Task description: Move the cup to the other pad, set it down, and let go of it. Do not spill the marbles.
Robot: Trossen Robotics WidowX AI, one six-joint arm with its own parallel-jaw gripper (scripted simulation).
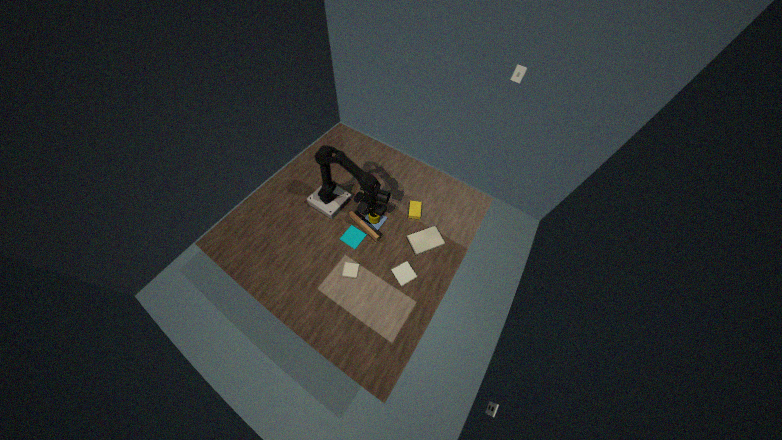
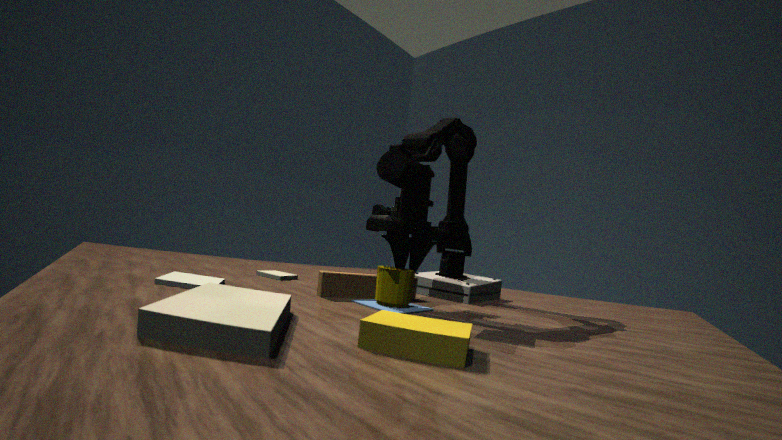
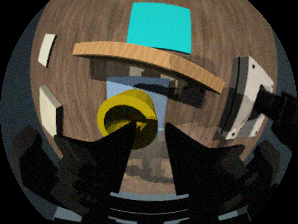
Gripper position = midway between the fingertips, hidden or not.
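Note:
My gripper is visible at [image 2: 405, 274] and [image 3: 151, 124]. A wooden bar [image 2: 330, 284] [image 3: 148, 57] is visible in both of those images. Image 3 shows a large white block [image 3: 50, 108], and a cyan pad [image 3: 172, 32] as well.

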